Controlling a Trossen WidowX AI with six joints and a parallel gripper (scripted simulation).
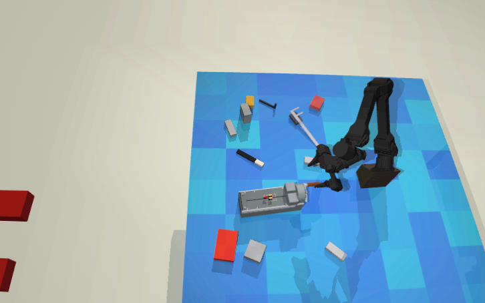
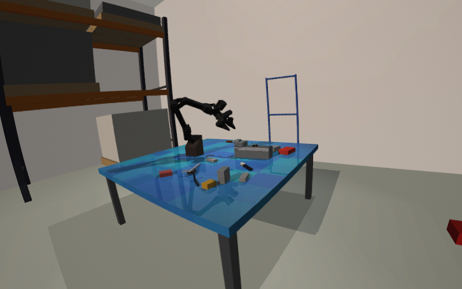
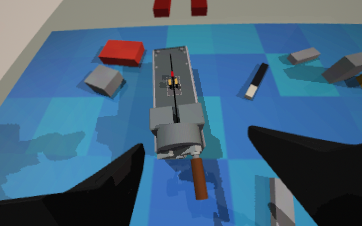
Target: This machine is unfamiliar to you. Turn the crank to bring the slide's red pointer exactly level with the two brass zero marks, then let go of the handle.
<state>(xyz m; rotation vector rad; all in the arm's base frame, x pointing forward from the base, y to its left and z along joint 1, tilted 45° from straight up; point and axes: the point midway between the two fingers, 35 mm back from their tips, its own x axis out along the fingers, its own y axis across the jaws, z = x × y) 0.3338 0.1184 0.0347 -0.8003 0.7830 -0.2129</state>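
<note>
The brown crank handle is 9 cm below my gripper tip, 3 cm behind it and 1 cm to the right of it. Also, from my gripper tip: red block: 51 cm to the right, 19 cm below, 17 cm behind; then red pointer: 17 cm ahead, 12 cm below, 3 cm to the left; then black key: 50 cm to the right, 19 cm below, 8 cm ahead.
</note>
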